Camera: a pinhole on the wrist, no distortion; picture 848 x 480 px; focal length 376.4 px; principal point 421.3 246.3 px. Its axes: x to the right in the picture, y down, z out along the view. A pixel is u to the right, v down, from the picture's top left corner.
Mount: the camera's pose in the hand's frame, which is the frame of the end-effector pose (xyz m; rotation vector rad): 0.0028 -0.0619 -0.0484 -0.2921 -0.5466 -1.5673
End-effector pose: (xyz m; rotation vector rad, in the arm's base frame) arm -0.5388 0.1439 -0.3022 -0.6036 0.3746 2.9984
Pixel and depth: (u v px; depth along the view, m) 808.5 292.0 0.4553
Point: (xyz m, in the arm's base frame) -0.6897 0.5143 0.1835
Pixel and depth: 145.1 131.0 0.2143
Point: -0.5010 -0.0226 -0.1910
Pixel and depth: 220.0 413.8 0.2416
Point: -0.6762 0.0050 -0.1985
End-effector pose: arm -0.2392 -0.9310 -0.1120 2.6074 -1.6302 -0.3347
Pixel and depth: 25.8 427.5 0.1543
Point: -0.3517 -1.0594 -0.1115
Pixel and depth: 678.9 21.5 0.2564
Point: -0.2979 -0.6993 -0.3203
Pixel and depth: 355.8 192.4 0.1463
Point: -0.2973 -0.9091 -0.1591
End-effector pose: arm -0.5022 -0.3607 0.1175 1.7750 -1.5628 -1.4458
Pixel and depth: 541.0 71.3 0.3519
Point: -0.7196 -0.0798 0.1160
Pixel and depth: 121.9 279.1 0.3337
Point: -0.7648 -0.4366 0.3408
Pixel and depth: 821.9 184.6 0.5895
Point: -0.9541 0.1902 -0.3298
